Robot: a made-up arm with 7 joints.
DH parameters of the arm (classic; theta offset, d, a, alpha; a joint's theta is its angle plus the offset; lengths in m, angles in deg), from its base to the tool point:
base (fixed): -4.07 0 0 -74.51
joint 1: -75.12 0.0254 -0.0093 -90
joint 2: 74 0.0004 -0.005 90
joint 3: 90 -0.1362 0.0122 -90
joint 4: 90 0.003 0.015 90
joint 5: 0 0.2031 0.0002 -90
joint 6: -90 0 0.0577 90
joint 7: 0 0.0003 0 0
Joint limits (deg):
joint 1: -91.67..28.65
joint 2: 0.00..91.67
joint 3: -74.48..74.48
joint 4: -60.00..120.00
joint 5: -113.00..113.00
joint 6: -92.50..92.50
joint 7: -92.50..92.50
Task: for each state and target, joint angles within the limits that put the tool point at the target. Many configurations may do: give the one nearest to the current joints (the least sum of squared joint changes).
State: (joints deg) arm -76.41 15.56 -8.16 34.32 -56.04 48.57 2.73
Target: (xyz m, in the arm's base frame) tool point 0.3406 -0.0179 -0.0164
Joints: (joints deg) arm -63.05 23.10 -5.45 19.42 -59.44 58.90 2.73
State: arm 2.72 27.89 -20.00 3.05 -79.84 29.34 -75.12
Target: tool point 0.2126 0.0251 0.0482
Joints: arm -18.80 26.59 11.95 -42.73 -83.36 21.71 -75.12
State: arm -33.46 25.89 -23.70 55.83 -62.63 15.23 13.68
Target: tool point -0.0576 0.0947 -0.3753
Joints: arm 7.81 23.46 -34.56 57.15 -64.65 32.15 13.68
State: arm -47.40 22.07 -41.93 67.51 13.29 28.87 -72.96
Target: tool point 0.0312 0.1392 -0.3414
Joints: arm -32.46 6.19 -33.50 106.55 8.80 62.18 -72.96
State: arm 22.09 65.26 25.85 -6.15 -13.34 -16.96 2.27
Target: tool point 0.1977 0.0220 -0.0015
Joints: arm 15.70 74.60 23.49 -42.90 -12.17 -25.25 2.27
